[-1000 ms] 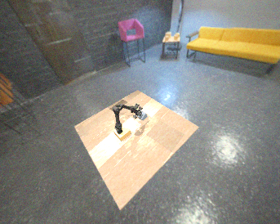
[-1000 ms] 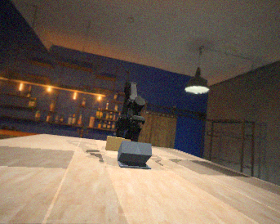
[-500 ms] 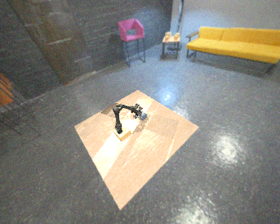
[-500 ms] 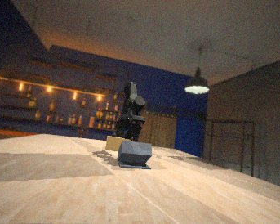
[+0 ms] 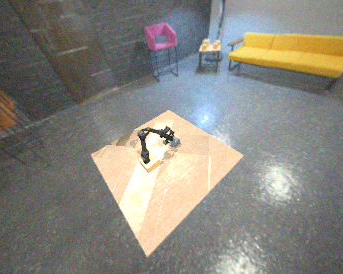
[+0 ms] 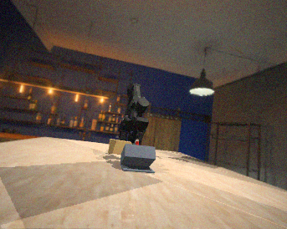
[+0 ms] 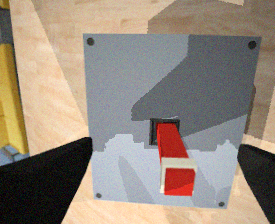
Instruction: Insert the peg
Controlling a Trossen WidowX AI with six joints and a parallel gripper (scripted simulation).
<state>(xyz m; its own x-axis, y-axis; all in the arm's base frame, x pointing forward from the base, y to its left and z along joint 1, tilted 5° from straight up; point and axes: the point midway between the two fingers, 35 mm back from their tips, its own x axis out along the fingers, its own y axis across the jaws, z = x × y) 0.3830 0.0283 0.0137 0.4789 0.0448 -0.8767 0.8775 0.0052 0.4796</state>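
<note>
My gripper tip is now 10 mm past the red square peg and 10 mm below it. Round my gripper tip: grey sloped panel: 30 mm ahead, 40 mm below.
</note>
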